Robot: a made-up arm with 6 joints.
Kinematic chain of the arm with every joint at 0, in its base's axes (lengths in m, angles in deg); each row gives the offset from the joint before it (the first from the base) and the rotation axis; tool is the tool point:
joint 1: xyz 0 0 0.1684 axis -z
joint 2: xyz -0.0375 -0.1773 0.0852 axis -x
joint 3: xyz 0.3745 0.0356 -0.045 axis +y
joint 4: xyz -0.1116 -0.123 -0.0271 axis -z
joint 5: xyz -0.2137 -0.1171 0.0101 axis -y
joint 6: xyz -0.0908 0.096 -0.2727 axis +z
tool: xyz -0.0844 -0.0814 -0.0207
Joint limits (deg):
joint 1: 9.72..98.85
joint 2: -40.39..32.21
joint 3: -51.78..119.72
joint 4: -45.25..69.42
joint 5: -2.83..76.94
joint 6: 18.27..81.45
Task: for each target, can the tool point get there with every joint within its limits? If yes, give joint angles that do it. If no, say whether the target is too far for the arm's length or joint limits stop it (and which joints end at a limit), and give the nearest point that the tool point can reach.
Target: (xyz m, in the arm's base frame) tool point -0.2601 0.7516 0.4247
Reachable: no: joint limits stop it (at a limit: joint 1, joint 2, joint 5, joint 6) | nearest point -0.2793 0.2889 0.3470 | short by 0.470 m
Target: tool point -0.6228 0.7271 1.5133
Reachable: no: too far | nearest point -0.3634 0.0779 0.6831 | short by 1.085 m
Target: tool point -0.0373 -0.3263 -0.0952
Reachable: yes | joints 17.01 -24.79 26.11 -32.35 28.71 53.01
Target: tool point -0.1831 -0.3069 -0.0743
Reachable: yes | joints 41.10 10.37 -2.07 42.58 32.44 59.35
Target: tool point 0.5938 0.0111 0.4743
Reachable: no: joint limits stop it (at a limit: joint 2, joint 3, joint 5, joint 6) | nearest point 0.3446 0.0064 0.5101 | short by 0.252 m
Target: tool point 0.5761 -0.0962 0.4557
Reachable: no: joint limits stop it (at a limit: joint 2, joint 3, joint 5, joint 6) | nearest point 0.3379 -0.0564 0.4970 | short by 0.245 m
